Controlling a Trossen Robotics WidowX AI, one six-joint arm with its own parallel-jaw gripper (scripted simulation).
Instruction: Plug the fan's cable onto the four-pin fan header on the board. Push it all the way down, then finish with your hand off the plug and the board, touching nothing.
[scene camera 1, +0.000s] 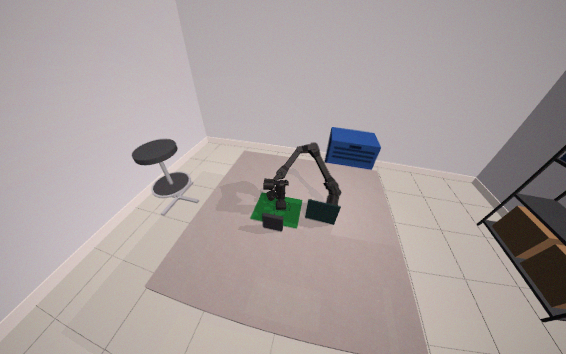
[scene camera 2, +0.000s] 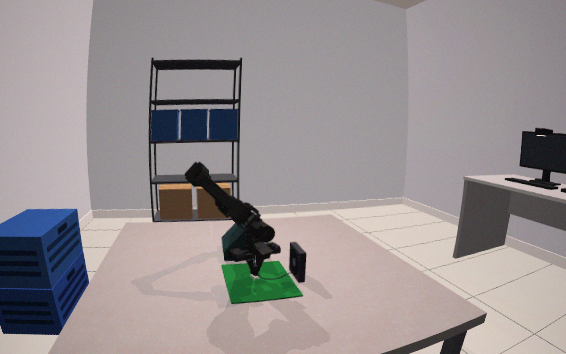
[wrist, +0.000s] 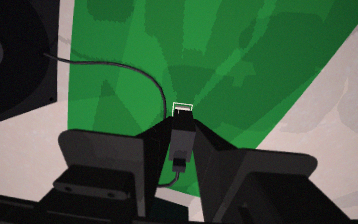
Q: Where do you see my gripper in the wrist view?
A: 182, 122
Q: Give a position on a dark fan plug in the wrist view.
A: At 183, 133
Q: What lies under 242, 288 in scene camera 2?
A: A green board.
